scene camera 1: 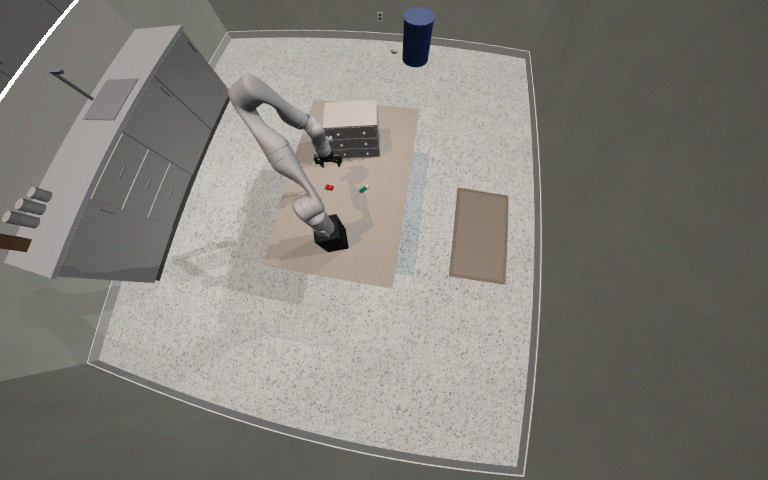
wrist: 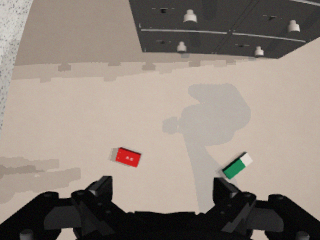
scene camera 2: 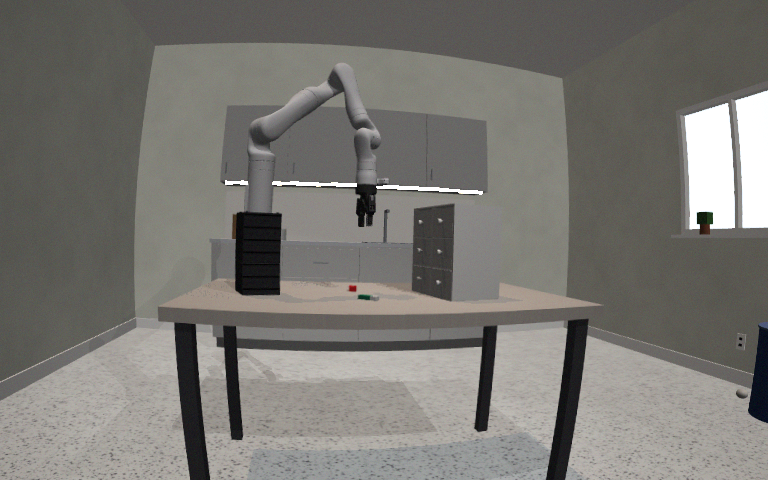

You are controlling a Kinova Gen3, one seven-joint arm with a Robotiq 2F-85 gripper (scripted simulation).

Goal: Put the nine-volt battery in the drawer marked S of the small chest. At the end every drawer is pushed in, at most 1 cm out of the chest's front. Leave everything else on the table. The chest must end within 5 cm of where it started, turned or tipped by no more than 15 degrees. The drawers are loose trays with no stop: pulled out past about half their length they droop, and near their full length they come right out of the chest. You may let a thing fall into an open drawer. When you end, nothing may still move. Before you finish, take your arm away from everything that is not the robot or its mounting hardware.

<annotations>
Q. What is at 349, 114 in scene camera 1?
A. A grey chest.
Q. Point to a grey chest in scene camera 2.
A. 476, 257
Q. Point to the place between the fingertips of the gripper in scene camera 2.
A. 365, 226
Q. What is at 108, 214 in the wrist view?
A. The gripper.
</annotations>
